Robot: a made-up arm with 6 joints. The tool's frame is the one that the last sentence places. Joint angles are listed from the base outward.
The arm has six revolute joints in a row. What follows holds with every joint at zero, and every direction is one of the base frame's.
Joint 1 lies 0.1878 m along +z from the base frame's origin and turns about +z.
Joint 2 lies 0.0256 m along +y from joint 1 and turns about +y.
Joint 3 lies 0.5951 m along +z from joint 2 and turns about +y.
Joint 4 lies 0.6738 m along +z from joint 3 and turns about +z.
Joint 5 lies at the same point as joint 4 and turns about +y.
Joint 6 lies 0.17 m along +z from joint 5 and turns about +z.
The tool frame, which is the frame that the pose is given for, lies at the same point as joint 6; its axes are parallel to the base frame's.
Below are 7 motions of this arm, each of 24 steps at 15 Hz.
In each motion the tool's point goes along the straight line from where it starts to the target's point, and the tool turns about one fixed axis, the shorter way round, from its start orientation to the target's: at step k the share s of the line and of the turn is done. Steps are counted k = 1, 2, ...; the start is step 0. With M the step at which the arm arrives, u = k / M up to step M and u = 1 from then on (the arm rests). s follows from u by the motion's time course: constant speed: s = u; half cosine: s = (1 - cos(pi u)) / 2; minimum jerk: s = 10 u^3 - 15 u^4 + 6 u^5.
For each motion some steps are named. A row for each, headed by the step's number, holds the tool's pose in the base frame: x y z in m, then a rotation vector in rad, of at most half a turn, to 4 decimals.
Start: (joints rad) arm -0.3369 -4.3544 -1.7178 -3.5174 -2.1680 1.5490
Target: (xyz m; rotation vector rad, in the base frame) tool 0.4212 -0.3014 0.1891 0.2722 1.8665 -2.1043
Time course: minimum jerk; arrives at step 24
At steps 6, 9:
6: 0.7181 -0.2921 0.4833 -1.0543 2.4045 -1.1905
9: 0.6613 -0.2939 0.4270 -0.8101 2.3577 -1.4094

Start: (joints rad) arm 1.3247 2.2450 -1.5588 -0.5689 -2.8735 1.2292
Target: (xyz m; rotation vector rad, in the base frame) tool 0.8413 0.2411 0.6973 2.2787 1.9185 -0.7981
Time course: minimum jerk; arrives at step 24
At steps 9, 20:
9: 0.3304 0.6084 0.3621 -1.1900 -2.5254 1.2308
20: 0.8163 0.2591 0.6809 2.2397 1.9637 -0.8261

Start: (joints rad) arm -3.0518 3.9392 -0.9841 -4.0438 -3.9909 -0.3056
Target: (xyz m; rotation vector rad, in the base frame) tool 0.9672 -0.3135 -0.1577 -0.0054 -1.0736 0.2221
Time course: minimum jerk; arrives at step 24
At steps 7, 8, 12, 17, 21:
7: 0.3629 -0.1354 -0.6725 0.4767 -0.6003 0.5399
8: 0.4040 -0.1475 -0.6375 0.4450 -0.6344 0.5197
12: 0.6108 -0.2084 -0.4613 0.2831 -0.8020 0.4148
17: 0.8587 -0.2815 -0.2501 0.0837 -0.9933 0.2823
21: 0.9558 -0.3101 -0.1674 0.0040 -1.0652 0.2285

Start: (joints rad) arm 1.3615 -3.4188 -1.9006 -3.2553 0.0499 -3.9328
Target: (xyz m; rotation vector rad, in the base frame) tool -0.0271 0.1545 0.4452 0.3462 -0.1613 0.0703
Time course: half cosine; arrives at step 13
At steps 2, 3, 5, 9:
2: 0.1406 0.7988 0.1231 -0.7691 0.3544 0.4078
3: 0.1284 0.7520 0.1465 -0.6877 0.3167 0.3849
5: 0.0934 0.6174 0.2138 -0.4539 0.2086 0.3175
9: 0.0113 0.3021 0.3714 0.0917 -0.0437 0.1517

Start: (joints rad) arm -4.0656 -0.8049 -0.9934 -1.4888 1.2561 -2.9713
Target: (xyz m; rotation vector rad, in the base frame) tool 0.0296 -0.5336 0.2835 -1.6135 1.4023 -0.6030
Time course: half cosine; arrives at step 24
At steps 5, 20, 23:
5: 0.7158 -0.7974 0.4322 -1.1355 1.2073 -0.6519
20: 0.0809 -0.5533 0.2946 -1.5773 1.3887 -0.6079
23: 0.0329 -0.5349 0.2842 -1.6112 1.4014 -0.6033

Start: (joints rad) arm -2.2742 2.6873 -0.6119 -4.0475 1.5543 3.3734
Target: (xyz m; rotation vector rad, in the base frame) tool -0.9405 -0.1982 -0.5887 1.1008 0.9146 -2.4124
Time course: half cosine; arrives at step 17
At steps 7, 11, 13, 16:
7: -0.6366 -0.5767 -0.5846 0.5109 1.0869 -1.9316
11: -0.8082 -0.3629 -0.5869 0.8348 1.0067 -2.2131
13: -0.8782 -0.2758 -0.5879 0.9737 0.9615 -2.3208
16: -0.9364 -0.2033 -0.5886 1.0924 0.9179 -2.4065

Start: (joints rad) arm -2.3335 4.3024 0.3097 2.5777 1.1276 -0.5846
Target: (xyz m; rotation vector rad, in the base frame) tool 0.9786 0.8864 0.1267 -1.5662 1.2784 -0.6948
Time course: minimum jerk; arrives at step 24
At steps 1, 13, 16, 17, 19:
1: 0.9592 0.8479 -0.2531 -1.8642 1.9028 -0.6962
13: 0.9704 0.8702 -0.0338 -1.6993 1.5369 -0.7024
16: 0.9745 0.8783 0.0469 -1.6335 1.4060 -0.6997
17: 0.9757 0.8805 0.0688 -1.6153 1.3708 -0.6986
19: 0.9774 0.8839 0.1022 -1.5871 1.3174 -0.6966

